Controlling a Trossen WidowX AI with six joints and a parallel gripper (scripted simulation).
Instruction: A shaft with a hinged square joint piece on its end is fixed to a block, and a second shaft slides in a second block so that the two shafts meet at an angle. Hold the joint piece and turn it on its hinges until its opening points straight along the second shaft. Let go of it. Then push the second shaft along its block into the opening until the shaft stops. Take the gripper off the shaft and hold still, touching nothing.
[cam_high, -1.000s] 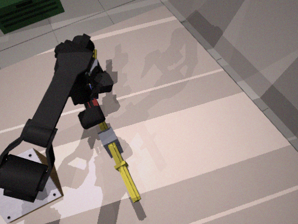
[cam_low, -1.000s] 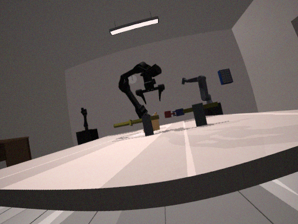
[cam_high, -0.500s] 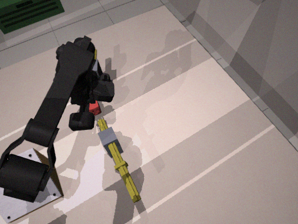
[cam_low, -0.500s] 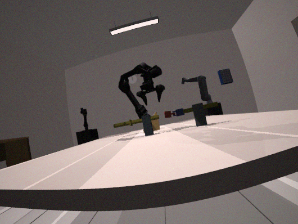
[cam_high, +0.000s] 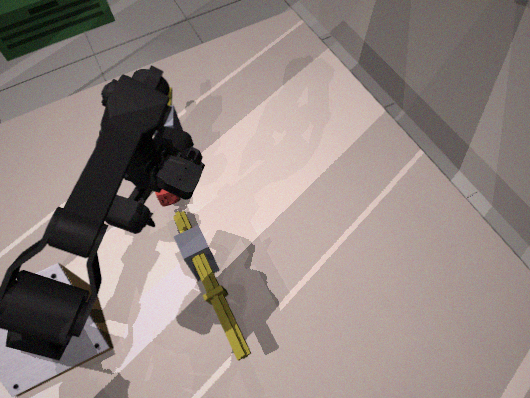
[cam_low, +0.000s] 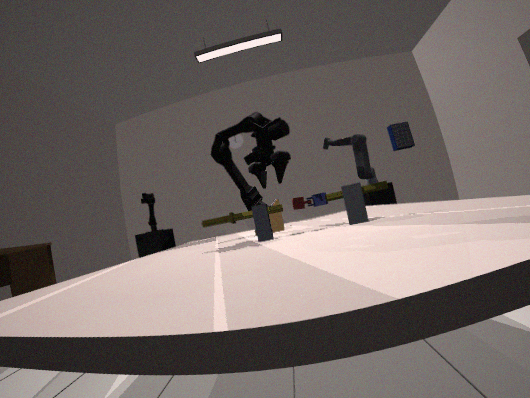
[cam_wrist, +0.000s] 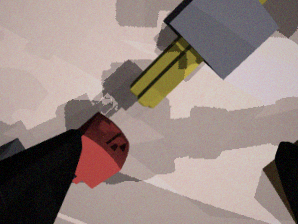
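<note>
Now: gripper tip 1 cm short of the red joint piece, 8 cm to the right of it and 8 cm above it.
</note>
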